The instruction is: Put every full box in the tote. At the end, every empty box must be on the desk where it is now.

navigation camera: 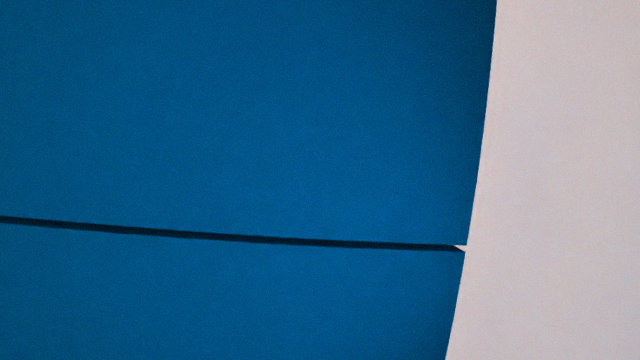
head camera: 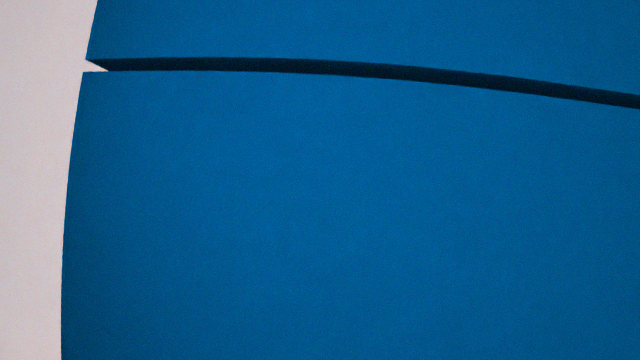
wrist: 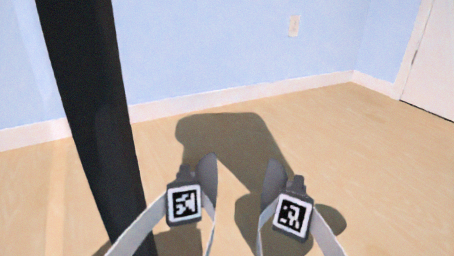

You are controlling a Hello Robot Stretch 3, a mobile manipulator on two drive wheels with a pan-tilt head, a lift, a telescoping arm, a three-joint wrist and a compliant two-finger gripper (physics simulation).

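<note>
My gripper [wrist: 240, 175] is open and empty in the wrist view, with its two fingertips apart above the wooden floor. The boxes, the tote and the desk named in the task cannot be made out in these views.
A large blue panelled surface [head camera: 350, 210] [navigation camera: 250, 125] with a dark gap fills most of the head and navigation views, beside a pale surface [head camera: 30, 175] [navigation camera: 560, 175]. The wrist view shows a black post [wrist: 95, 100], a blue wall [wrist: 210, 45], an outlet [wrist: 294, 26] and a white door [wrist: 437, 65].
</note>
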